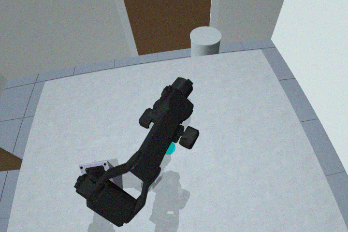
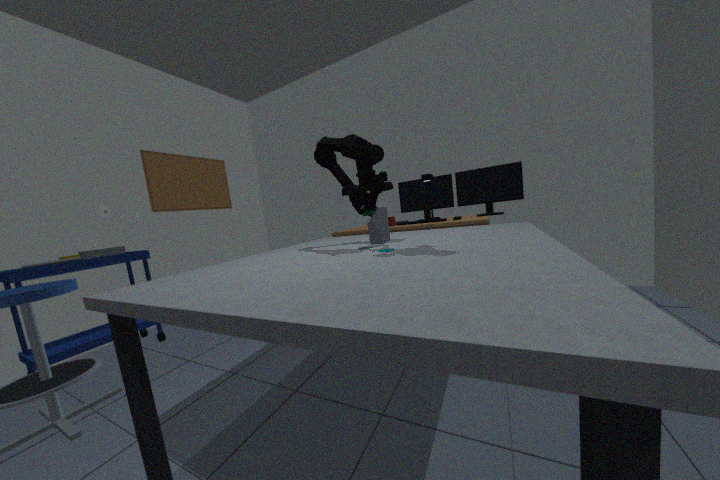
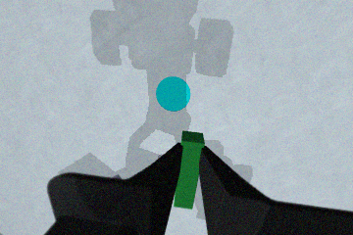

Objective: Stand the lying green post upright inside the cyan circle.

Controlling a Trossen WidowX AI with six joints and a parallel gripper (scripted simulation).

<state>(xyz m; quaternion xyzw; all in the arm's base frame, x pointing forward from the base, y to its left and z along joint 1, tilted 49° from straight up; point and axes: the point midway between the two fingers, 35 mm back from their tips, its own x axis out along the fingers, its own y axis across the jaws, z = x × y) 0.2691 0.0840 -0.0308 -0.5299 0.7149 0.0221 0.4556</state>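
My gripper tip is now 150 mm above the cyan circle, 30 mm to the right of it and 20 mm past it. From my gripper tip the other things lie so: green post: 20 mm to the right, 10 mm behind.
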